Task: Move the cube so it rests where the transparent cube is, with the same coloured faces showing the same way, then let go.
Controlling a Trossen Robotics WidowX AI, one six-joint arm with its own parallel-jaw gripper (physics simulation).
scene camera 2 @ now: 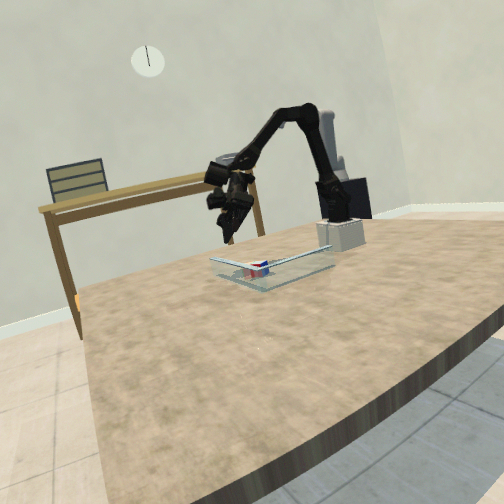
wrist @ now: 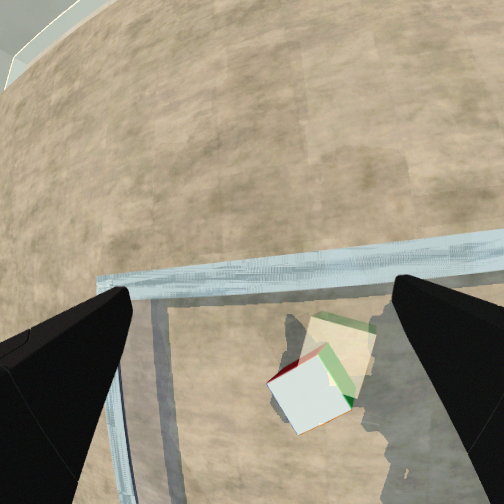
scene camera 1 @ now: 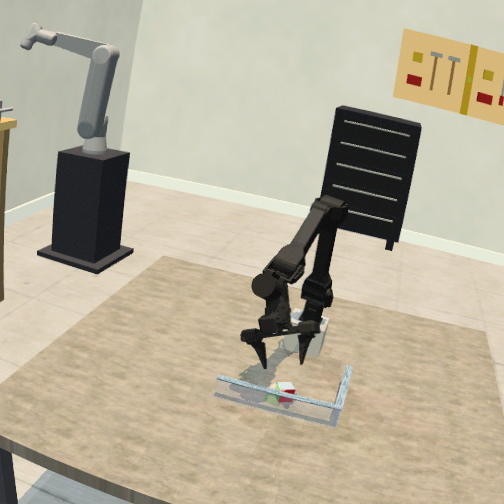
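The cube (wrist: 310, 390) (scene camera 1: 290, 392) lies on the table inside a low glass-walled frame, showing a white top, a red edge and a green side. It overlaps the pale transparent cube (wrist: 345, 345) beside it, turned at a different angle. The cube also shows in scene camera 1 (scene camera 1: 281, 393) and in scene camera 2 (scene camera 2: 261, 268). My gripper (scene camera 1: 283, 349) hangs above the cube, open and empty, with its fingers wide apart at the wrist view's edges (wrist: 260, 350).
The glass frame's front wall (wrist: 300, 268) and left wall (wrist: 118, 430) border the cube. The arm's base (scene camera 2: 340, 232) stands behind the frame. A wooden table (scene camera 2: 150, 190), a black cabinet (scene camera 1: 375, 175) and a second arm on a pedestal (scene camera 1: 88, 200) stand off the table.
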